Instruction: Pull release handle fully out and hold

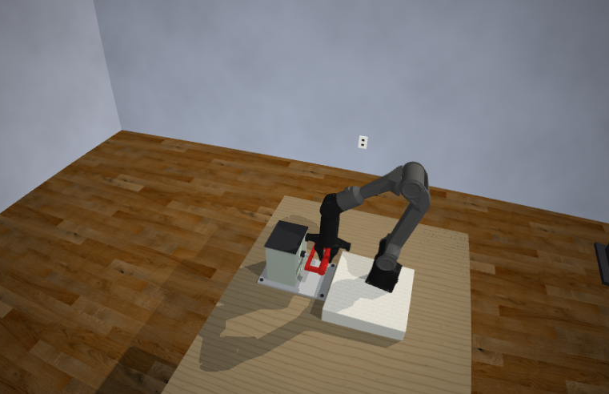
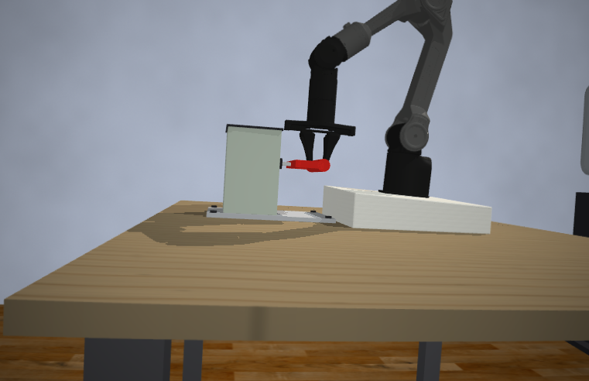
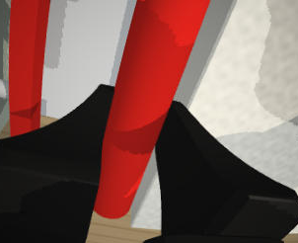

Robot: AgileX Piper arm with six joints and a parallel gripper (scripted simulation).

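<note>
Now: hand 100 mm above the grey baseplate, 90 mm short of it and 20 mm to the right of it.
</note>
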